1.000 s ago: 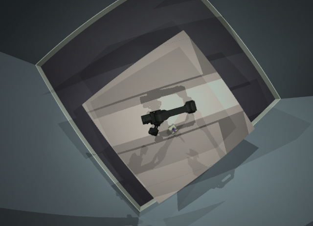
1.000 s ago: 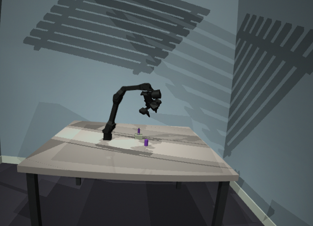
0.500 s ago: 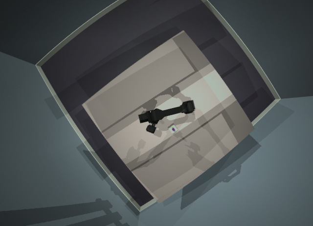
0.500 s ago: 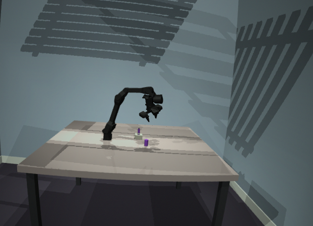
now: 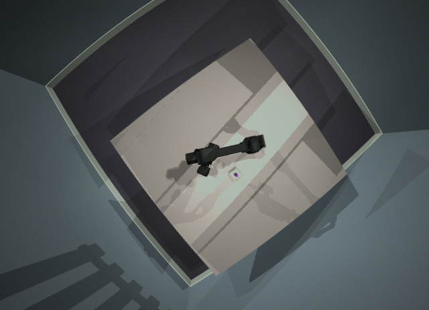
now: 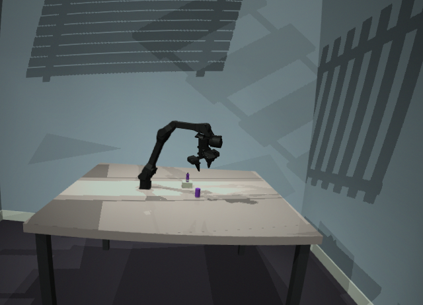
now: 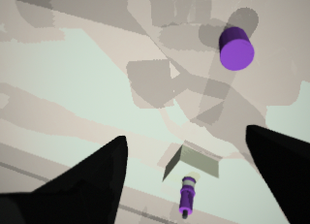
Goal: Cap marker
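The purple cap is 13 cm below my gripper tip, 3 cm behind it and 2 cm to the right of it. From my gripper tip the other things lie so: pale holder block (18 cm to the left, 14 cm below, 8 cm behind).
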